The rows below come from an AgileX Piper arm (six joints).
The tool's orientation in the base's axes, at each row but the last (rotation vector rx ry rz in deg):
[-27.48, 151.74, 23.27]
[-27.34, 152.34, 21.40]
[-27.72, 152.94, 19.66]
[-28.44, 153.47, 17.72]
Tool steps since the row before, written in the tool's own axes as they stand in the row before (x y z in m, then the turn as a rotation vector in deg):
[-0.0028, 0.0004, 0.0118, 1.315, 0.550, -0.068]
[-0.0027, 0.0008, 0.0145, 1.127, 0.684, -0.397]
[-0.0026, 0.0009, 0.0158, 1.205, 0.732, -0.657]
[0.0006, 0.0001, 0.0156, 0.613, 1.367, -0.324]
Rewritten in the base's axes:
[0.0063, 0.0052, -0.0089, -1.360, 0.119, -0.415]
[0.0070, 0.0062, -0.0114, -1.364, 0.184, -0.019]
[0.0073, 0.0064, -0.0128, -1.539, 0.126, 0.187]
[0.0048, 0.0043, -0.0142, -1.161, 0.975, 0.226]

